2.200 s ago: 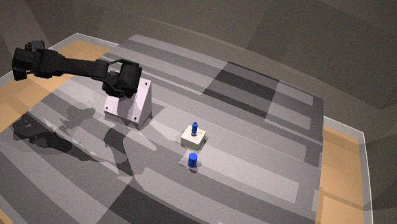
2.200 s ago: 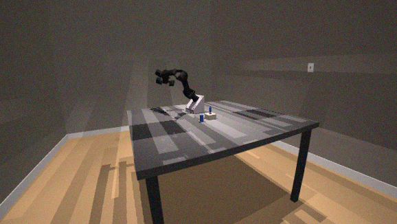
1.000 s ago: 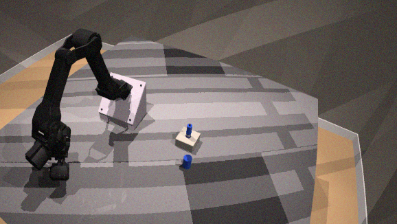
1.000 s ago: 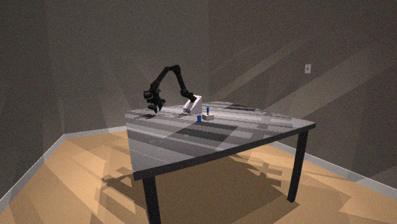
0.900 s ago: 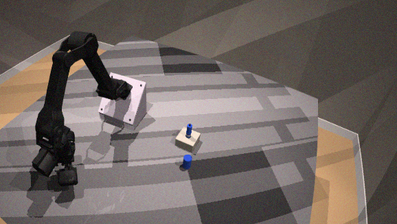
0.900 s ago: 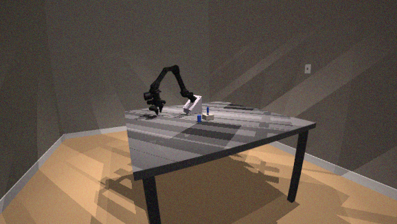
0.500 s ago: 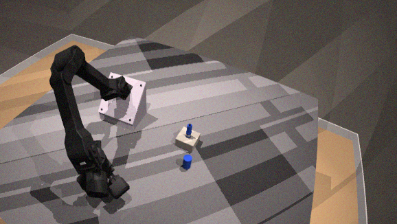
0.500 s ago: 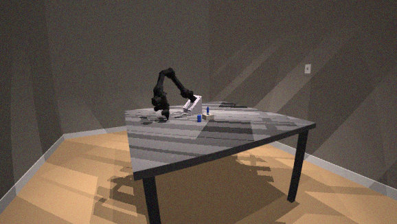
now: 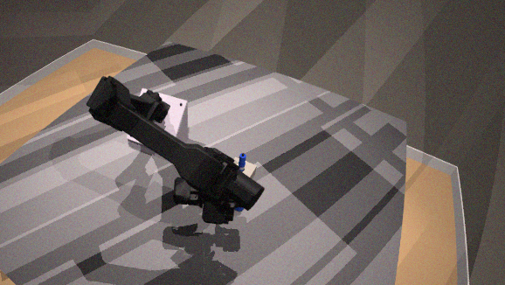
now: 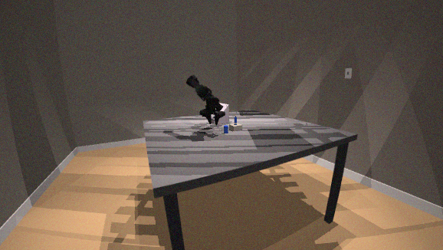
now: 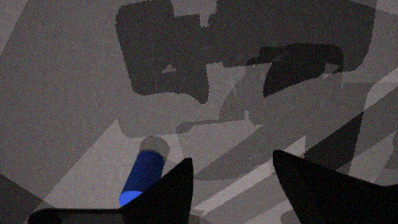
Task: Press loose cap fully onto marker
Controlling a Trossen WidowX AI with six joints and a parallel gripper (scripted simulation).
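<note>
Right now the blue marker cap is 80 mm to the left of my gripper tip, 40 mm ahead of it and 30 mm below it.
</note>
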